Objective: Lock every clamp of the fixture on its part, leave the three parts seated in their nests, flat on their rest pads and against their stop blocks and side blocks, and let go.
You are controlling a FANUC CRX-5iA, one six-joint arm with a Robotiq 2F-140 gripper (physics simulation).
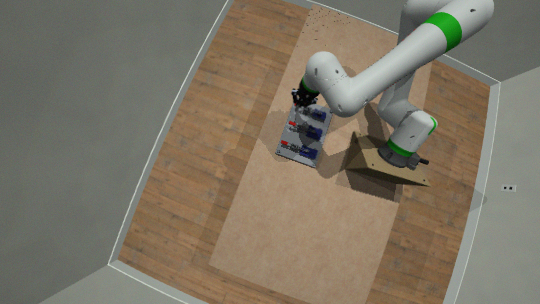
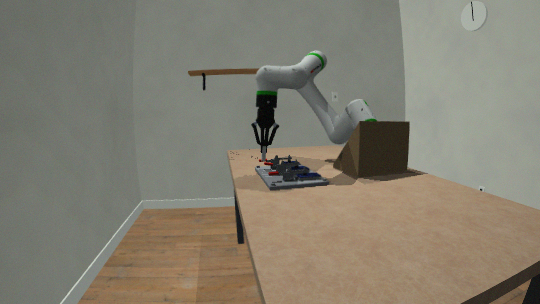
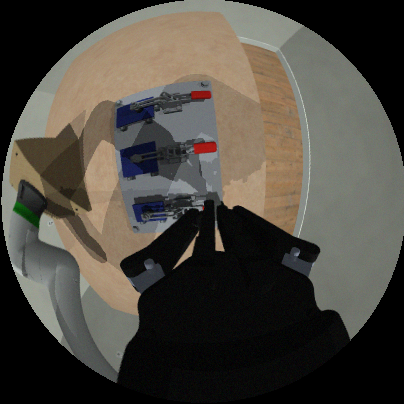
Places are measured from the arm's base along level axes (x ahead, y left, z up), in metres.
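Pixels of known places: gripper, between the fingertips: (image 1: 296, 108) (image 2: 263, 160) (image 3: 212, 198); arm's base, origin of its link: (image 1: 391, 157) (image 2: 374, 141).
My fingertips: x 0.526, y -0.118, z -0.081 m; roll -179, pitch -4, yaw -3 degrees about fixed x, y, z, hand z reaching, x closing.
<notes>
Ahead of a thing's pixels: the offset from my fingertips to its middle. "spot": to the spot under its first point.
The grey fixture plate (image 1: 286, 138) (image 2: 280, 187) (image 3: 195, 120) lies on the table. Three blue parts are on it: one @[0.137 m back, 0.205 m left, 0.034 m down] (image 1: 308, 152) (image 2: 310, 176) (image 3: 125, 118) at the near end, one @[0.135 m back, 0.095 m left, 0.032 m down] (image 1: 315, 133) (image 3: 131, 169) in the middle, one @[spot: 0.140 m back, 0.010 m right, 0.019 m down] (image 1: 320, 115) (image 3: 150, 210) at the far end. Each has a clamp whose arm reaches over it. The near red handle @[spot: 0.003 m ahead, 0.204 m left, 0.009 m down] (image 1: 284, 143) (image 2: 273, 173) (image 3: 201, 95) and middle red handle @[0.021 m back, 0.091 m left, 0.002 m down] (image 1: 292, 124) (image 2: 268, 163) (image 3: 205, 147) lie low, pointing outward. My gripper (image 2: 263, 159) (image 3: 212, 198) is shut and empty, fingertips down at the far clamp's handle, mostly hidden. Exact seating and locking cannot be told.
The wedge-shaped robot mount (image 1: 370, 155) (image 2: 384, 150) (image 3: 45, 160) stands beside the fixture, on the side of the blue parts. Small dark specks lie toward the table's far end. A wooden shelf (image 2: 225, 72) is on the back wall.
</notes>
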